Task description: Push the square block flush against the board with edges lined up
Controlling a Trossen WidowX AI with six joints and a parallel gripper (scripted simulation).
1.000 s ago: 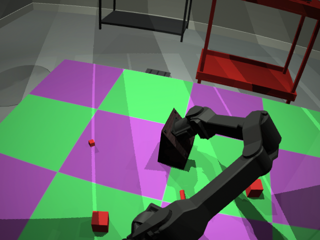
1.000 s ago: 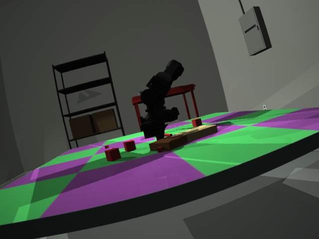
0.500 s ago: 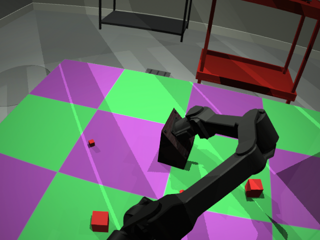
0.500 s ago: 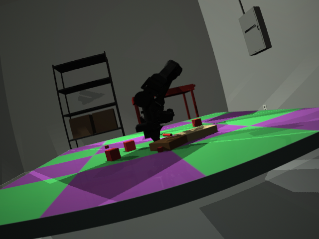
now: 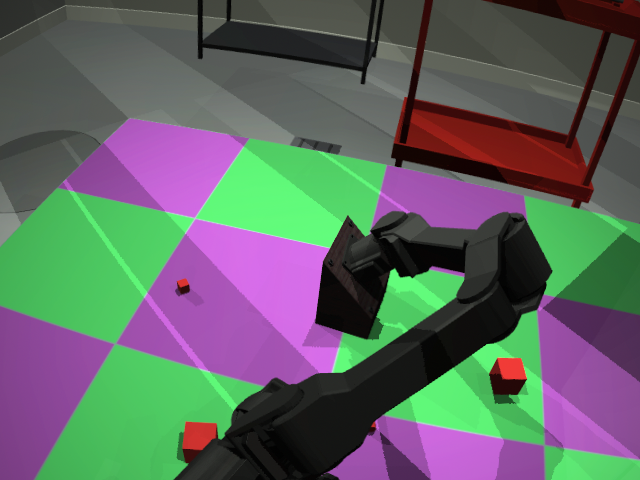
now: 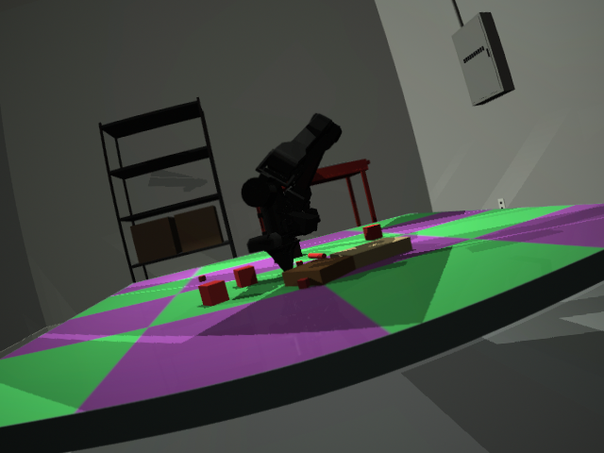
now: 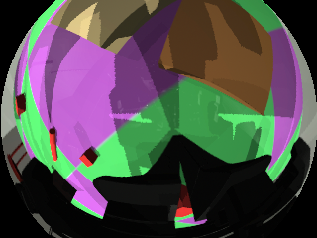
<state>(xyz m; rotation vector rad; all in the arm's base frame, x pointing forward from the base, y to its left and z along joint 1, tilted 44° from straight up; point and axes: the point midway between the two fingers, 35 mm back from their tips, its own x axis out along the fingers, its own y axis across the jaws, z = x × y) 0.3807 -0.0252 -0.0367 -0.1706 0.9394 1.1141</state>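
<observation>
My gripper tip is now 180 mm to the right of the board, 40 mm short of it and 10 mm below it. Round my gripper tip: red rod 180 mm behind, 100 mm to the left; then square block 100 mm ahead, 50 mm to the left, 10 mm above.
</observation>
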